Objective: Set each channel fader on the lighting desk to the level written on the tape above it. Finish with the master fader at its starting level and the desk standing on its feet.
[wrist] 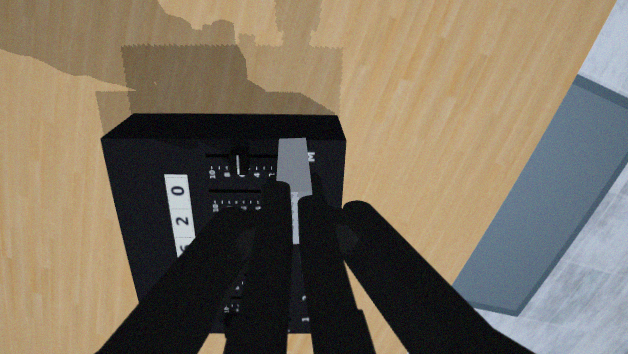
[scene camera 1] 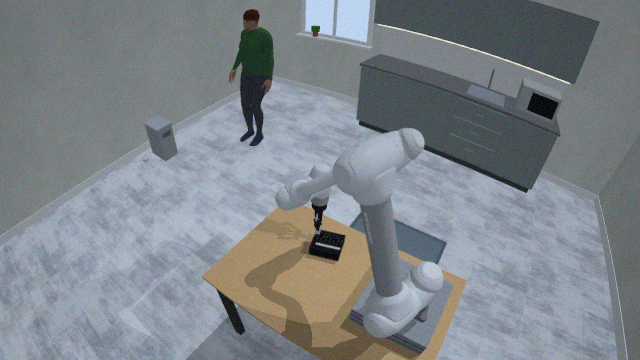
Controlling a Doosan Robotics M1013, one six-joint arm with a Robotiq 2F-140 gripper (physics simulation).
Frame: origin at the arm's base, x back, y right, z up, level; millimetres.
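Seen in the pictures: gripper, fingertip midpoint: [wrist: 293,159] [scene camera 1: 317,233].
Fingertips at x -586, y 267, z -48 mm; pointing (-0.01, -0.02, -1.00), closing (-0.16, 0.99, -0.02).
Note:
Offsets run from my fingertips to a thing's top centre. "spot": to the spot under its first point. Level surfaces: height alone.
The black lighting desk {dx +72, dy -34, dz +13 mm} [scene camera 1: 324,253] [wrist: 142,200] lies flat on the wooden table, faders upward. In the wrist view its white tape {spot: dx +51, dy -66, dz +0 mm} [wrist: 182,220] shows 0, 2 and part of a 6; the rest is hidden behind the fingers. The top fader row, marked M, has a black fader knob {dx +2, dy -31, dz +13 mm} [wrist: 239,161] with a white line, near the 6 of its scale. The row below shows in part, its knob hidden. My gripper [scene camera 1: 317,232] [wrist: 293,159] is shut and empty, its light grey tips over the low end of the upper rows. Whether the tips touch the desk cannot be told.
The wooden table {dz -55 mm} [scene camera 1: 280,270] [wrist: 425,100] carries the desk and my arm's base on a grey plate [scene camera 1: 360,316]. A blue-grey panel [scene camera 1: 420,241] [wrist: 545,200] lies beyond the table's edge. A person in a green sweater [scene camera 1: 257,55] stands on the floor far behind the table.

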